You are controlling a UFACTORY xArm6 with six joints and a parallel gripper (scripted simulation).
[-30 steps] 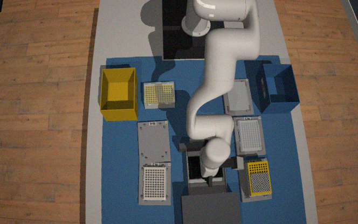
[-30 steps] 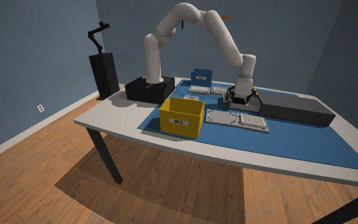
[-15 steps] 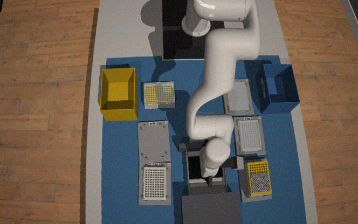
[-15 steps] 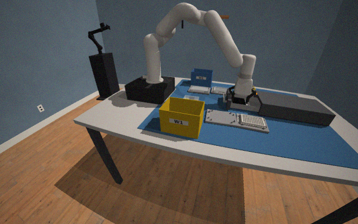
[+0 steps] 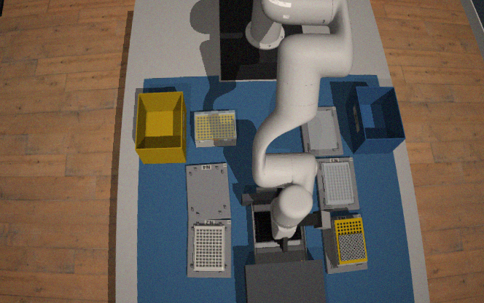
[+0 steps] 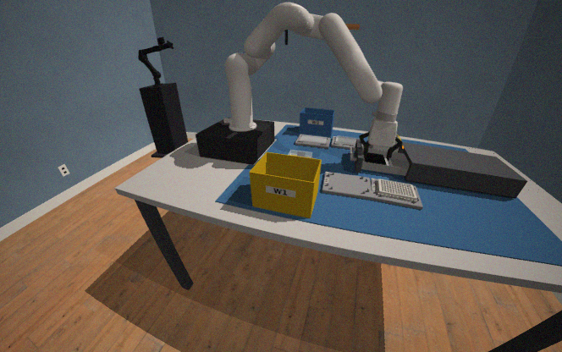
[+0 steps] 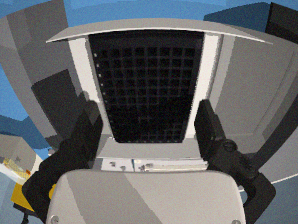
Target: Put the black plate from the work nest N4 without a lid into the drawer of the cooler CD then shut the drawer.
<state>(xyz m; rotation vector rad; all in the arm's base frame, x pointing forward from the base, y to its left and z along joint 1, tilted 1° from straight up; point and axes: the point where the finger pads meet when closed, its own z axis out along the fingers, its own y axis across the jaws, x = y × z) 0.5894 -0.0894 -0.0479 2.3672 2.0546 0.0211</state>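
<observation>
Now: hand 3 cm above the black plate. Round my hand: blue bin: 37 cm to the left, 25 cm behind, 1 cm below; yellow bin W1: 34 cm behind, 27 cm to the right, 1 cm below; cooler drawer: 3 cm ahead, 2 cm below.
</observation>
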